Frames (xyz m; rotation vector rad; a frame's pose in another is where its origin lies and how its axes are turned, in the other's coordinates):
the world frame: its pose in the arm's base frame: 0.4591 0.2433 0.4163 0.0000 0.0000 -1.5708
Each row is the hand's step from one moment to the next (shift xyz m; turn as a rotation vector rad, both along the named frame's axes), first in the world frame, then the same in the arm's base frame.
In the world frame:
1: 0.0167 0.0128 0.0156 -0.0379 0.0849 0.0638
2: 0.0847 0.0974 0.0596 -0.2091 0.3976 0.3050
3: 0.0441 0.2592 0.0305 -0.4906 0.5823 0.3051
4: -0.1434 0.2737 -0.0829 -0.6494 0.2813 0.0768
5: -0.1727 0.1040 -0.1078 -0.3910 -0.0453 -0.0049
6: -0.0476 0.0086 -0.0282 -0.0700 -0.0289 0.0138
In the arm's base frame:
1: 0.0128 -0.0167 0.0156 0.0849 0.0379 0.0638
2: 0.0974 -0.0847 0.0596 0.3976 0.2091 0.3050
3: 0.2592 -0.0441 0.0305 0.5823 0.4906 0.3051
4: 0.2737 0.1434 -0.0829 0.2813 0.6494 0.0768
5: 0.1040 0.1727 -0.1078 -0.0453 0.3910 -0.0049
6: 0.0086 0.0476 -0.0282 -0.0289 0.0700 0.0138

